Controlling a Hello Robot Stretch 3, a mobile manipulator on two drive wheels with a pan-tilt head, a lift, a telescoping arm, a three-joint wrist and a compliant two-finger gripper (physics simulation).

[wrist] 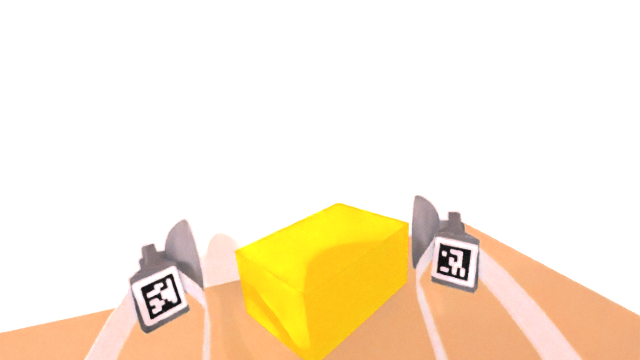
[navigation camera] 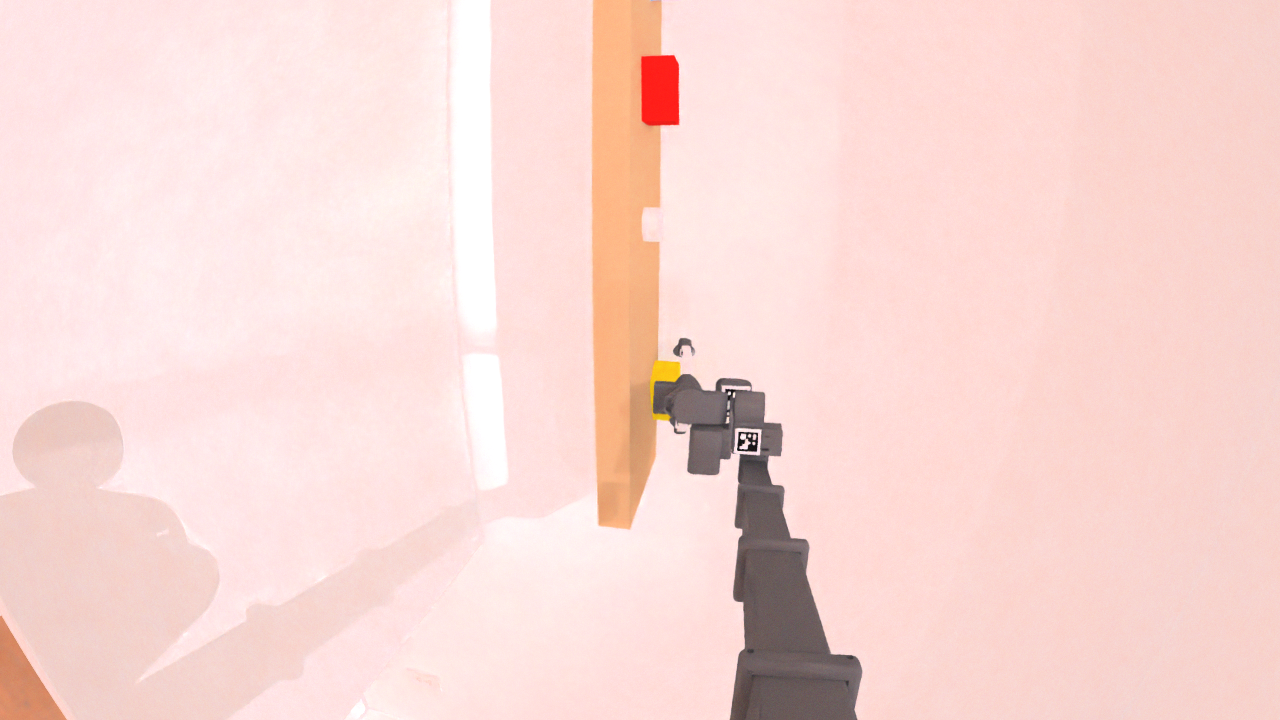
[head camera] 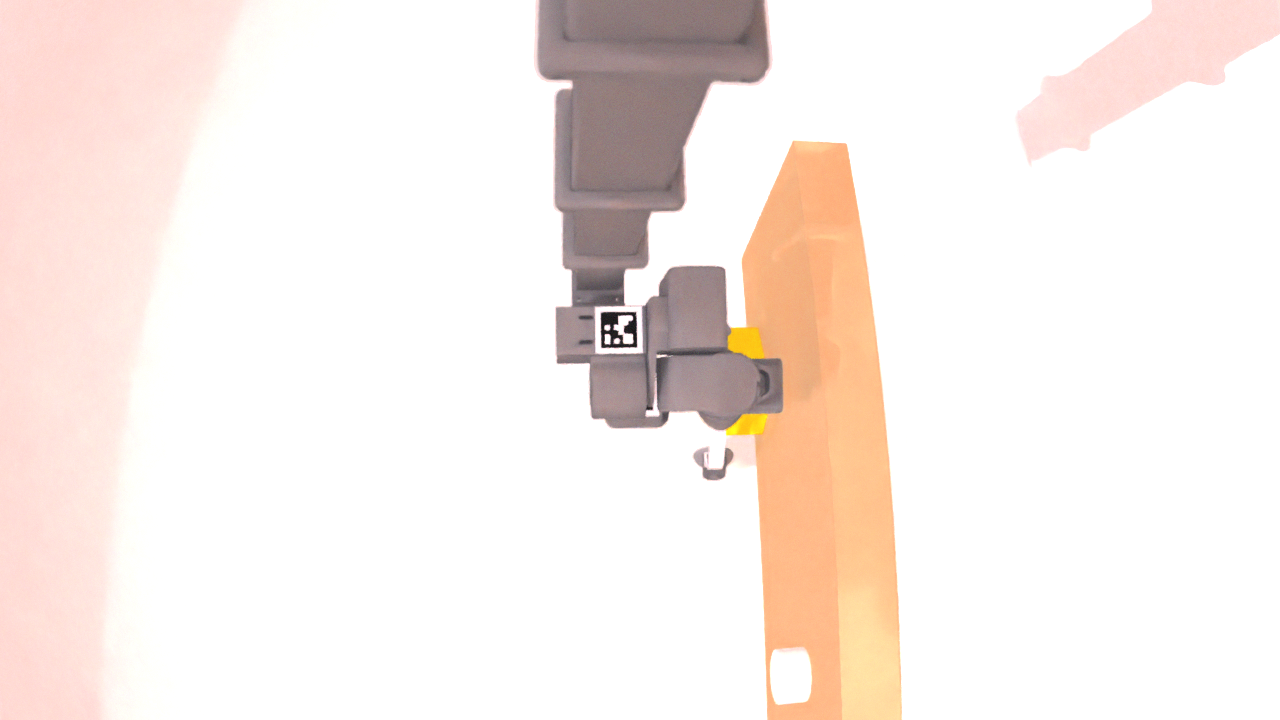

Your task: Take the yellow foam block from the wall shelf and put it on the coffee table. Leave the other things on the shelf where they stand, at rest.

Path:
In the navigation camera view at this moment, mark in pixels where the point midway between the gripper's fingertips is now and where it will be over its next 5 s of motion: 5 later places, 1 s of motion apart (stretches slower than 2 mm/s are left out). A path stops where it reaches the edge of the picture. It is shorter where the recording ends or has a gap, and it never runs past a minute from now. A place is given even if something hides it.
My gripper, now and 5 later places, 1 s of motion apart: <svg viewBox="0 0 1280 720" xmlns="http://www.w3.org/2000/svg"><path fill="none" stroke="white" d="M681 385L670 385L669 387L667 385L663 384L678 390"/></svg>

